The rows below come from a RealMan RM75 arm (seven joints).
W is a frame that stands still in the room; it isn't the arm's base.
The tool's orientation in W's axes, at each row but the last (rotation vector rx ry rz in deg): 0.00, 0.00, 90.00; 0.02, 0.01, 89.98; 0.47, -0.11, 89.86; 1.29, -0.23, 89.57; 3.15, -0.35, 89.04; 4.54, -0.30, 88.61; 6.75, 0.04, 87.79; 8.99, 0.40, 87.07; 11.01, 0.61, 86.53; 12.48, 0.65, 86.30; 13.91, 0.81, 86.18
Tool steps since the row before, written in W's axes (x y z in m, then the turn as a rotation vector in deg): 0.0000, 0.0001, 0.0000, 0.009, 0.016, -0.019; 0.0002, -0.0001, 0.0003, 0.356, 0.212, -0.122; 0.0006, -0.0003, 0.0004, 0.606, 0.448, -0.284; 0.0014, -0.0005, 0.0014, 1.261, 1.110, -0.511; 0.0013, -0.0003, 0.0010, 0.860, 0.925, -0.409; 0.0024, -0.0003, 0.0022, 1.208, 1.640, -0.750; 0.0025, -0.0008, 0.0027, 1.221, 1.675, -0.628; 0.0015, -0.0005, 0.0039, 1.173, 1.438, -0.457; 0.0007, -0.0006, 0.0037, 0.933, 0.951, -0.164; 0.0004, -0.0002, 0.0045, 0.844, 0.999, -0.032; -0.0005, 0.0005, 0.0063, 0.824, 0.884, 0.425
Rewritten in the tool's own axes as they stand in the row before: 0.0001, 0.0000, 0.0000, 0.016, -0.009, -0.019; -0.0001, -0.0002, 0.0003, 0.212, -0.356, -0.122; -0.0003, -0.0006, 0.0004, 0.448, -0.606, -0.284; -0.0005, -0.0014, 0.0014, 1.111, -1.259, -0.515; -0.0002, -0.0013, 0.0011, 0.923, -0.858, -0.418; -0.0001, -0.0023, 0.0023, 1.627, -1.206, -0.781; -0.0005, -0.0023, 0.0029, 1.672, -1.208, -0.661; -0.0001, -0.0011, 0.0041, 1.449, -1.152, -0.474; -0.0001, -0.0002, 0.0038, 0.984, -0.899, -0.157; 0.0004, 0.0003, 0.0045, 1.042, -0.789, -0.047; 0.0013, 0.0016, 0.0060, 0.991, -0.698, 0.413
